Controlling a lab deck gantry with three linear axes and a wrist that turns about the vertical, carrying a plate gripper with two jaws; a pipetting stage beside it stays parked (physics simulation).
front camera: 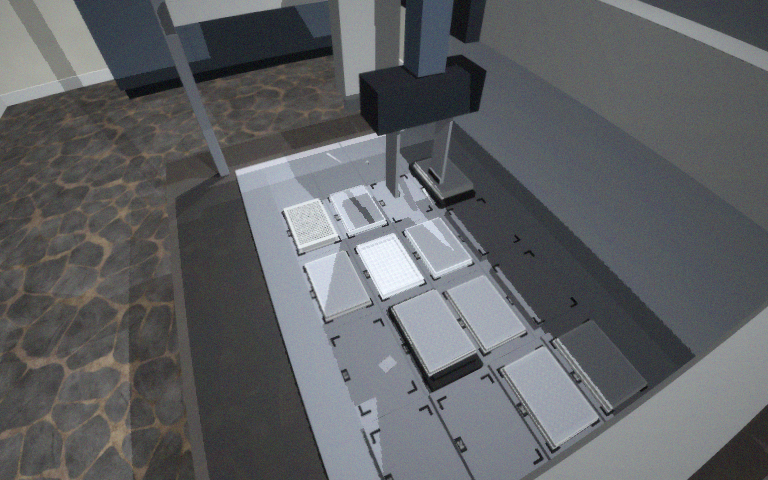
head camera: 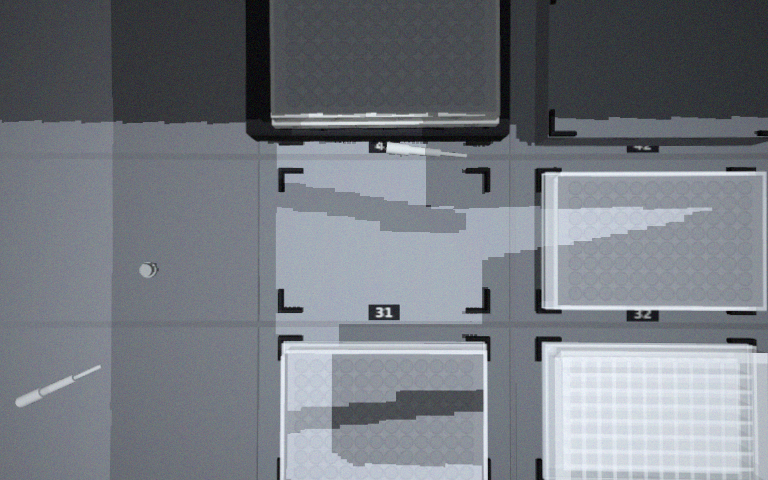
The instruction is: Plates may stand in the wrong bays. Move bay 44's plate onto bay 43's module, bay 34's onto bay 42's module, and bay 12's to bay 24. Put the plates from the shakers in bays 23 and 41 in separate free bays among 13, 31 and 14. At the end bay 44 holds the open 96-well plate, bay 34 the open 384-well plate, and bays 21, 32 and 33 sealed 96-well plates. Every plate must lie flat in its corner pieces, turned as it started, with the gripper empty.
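Pixels of known places: gripper, fingertip midpoint: (front camera: 414, 184); robot's base at its link origin: (front camera: 283, 213).
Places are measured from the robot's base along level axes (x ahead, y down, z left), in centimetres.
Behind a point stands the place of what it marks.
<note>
My gripper (front camera: 417, 188) @[x 19.4, y -15.7, z 21.2 cm] hangs open and empty above bay 31 (front camera: 408, 213) @[x 11.7, y 0.0, z 25.0 cm] (head camera: 379, 271) @[x 6.1, y 0.0, z 23.7 cm], which holds no plate. A plate (front camera: 453, 176) @[x 8.6, y -3.6, z 38.0 cm] (head camera: 385, 62) @[x 6.5, y -3.7, z 35.3 cm] sits on bay 41's dark shaker (head camera: 257, 67) @[x -0.6, y -3.1, z 35.3 cm]. Another plate (front camera: 433, 331) @[x 39.8, y -3.7, z 14.7 cm] lies on bay 23's shaker (front camera: 455, 370) @[x 46.4, y -2.5, z 14.9 cm]. Plates also lie in bay 12 (front camera: 339, 291) @[x 25.1, y -1.4, z 4.1 cm], bay 34 (front camera: 549, 396) @[x 56.1, y -2.9, z 25.2 cm] and bay 44 (front camera: 603, 362) @[x 56.0, y -2.9, z 36.5 cm]. Sealed plates lie in bay 21 (front camera: 370, 220) @[x 11.4, y -1.4, z 16.1 cm] (head camera: 385, 373) @[x 6.5, y -1.4, z 17.7 cm], bay 32 (front camera: 438, 246) @[x 23.5, y -1.4, z 25.4 cm] (head camera: 651, 277) @[x 22.3, y -1.4, z 23.5 cm] and bay 33 (front camera: 485, 313) @[x 39.9, y -1.5, z 25.2 cm]. Modules at bay 42 (front camera: 498, 220) @[x 23.1, y -1.9, z 40.4 cm] (head camera: 651, 67) @[x 22.0, y -1.9, z 35.8 cm] and bay 43 (front camera: 543, 283) @[x 39.6, y -1.9, z 38.4 cm] bear no plate. Bays 13 (front camera: 368, 345) @[x 36.1, y 0.0, z 5.0 cm], 14 and 24 (front camera: 489, 416) @[x 54.2, y -1.5, z 16.1 cm] hold no plate.
A gridded white plate (front camera: 389, 264) @[x 23.4, y -1.3, z 14.8 cm] (head camera: 651, 413) @[x 22.7, y -0.9, z 15.2 cm] lies in bay 22, and a fine-holed one (front camera: 310, 223) @[x 6.8, y -1.3, z 4.4 cm] in bay 11. A white pipette-like tool (head camera: 410, 149) @[x 8.0, y -0.6, z 31.4 cm] lies across bay 41's label. Another slim tool (head camera: 53, 387) @[x -14.0, y -0.6, z 16.6 cm] and a small round knob (head camera: 147, 269) @[x -8.4, y -0.4, z 23.9 cm] are at the left in the head view.
</note>
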